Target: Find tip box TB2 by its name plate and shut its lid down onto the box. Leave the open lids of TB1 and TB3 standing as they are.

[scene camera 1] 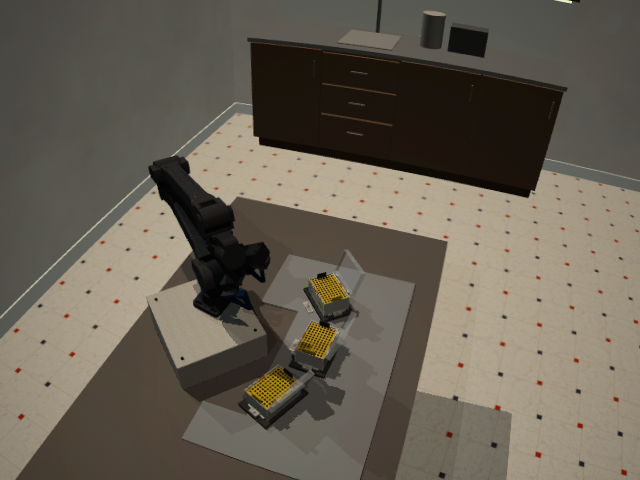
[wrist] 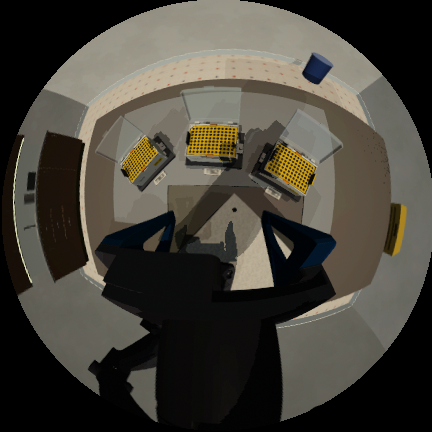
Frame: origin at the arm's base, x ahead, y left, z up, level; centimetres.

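Where they show: gripper, fingertip midpoint: (scene camera 1: 257, 295) (wrist: 217, 215); arm's base, link origin: (scene camera 1: 216, 297).
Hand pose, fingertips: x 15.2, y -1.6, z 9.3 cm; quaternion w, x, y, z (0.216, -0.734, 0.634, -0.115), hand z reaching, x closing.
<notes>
Each offset is from my fingertips to the top centre of the thing. "pt": to the spot under its first point. Level surfaces: height alone.
Three tip boxes with yellow racks stand in an arc, each with its clear lid open. The middle box {dx +15.0, dy +5.7, dz -13.6 cm} (scene camera 1: 316, 339) (wrist: 212, 141) has a name plate {pt dx +8.2, dy +5.1, dz -20.9 cm} (wrist: 212, 171) that seems to read TB2, faintly; its lid {pt dx +22.1, dy +6.2, dz -11.4 cm} (wrist: 212, 105) stands up on the side away from the arm. The left box in the wrist view (wrist: 140, 159), the far one in the scene view (scene camera 1: 328, 290), has its lid (wrist: 119, 137) up. The right box {dx +12.0, dy -14.1, dz -13.6 cm} (wrist: 291, 169), nearest in the scene view (scene camera 1: 271, 388), has its lid (wrist: 312, 135) up. Their plates are too small to read surely. My gripper (scene camera 1: 256, 293) (wrist: 217, 215) is open and empty, above and short of the boxes.
The boxes stand on a grey mat {dz -21.1 cm} (scene camera 1: 330, 444) on a brown table top {dz -21.3 cm} (scene camera 1: 103, 423). The arm stands on a pale block (scene camera 1: 206, 343) beside the mat. A dark cabinet (scene camera 1: 356, 118) stands beyond. A blue bin (wrist: 317, 68) and a yellow object (wrist: 396, 230) show farther off.
</notes>
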